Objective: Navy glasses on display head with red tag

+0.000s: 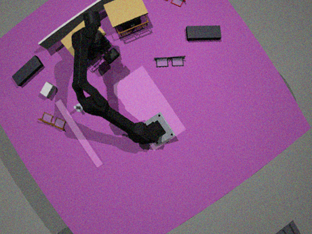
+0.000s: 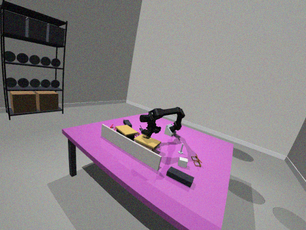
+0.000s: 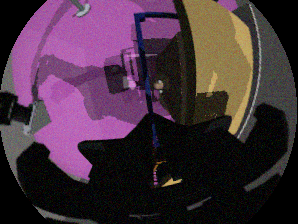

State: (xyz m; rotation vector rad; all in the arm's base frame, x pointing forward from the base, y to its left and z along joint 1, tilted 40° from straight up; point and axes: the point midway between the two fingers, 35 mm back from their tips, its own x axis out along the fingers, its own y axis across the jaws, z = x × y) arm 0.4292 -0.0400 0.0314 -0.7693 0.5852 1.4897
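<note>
My gripper tip is 6 cm short of the tan display head, 5 cm to the right of it and 1 cm above it. Also, from my gripper tip: white cube 33 cm to the left, 4 cm below, 1 cm ahead; then small grey stand 25 cm to the left, 15 cm behind, 4 cm below; then white board 20 cm ahead, 7 cm to the right, 1 cm below.
</note>
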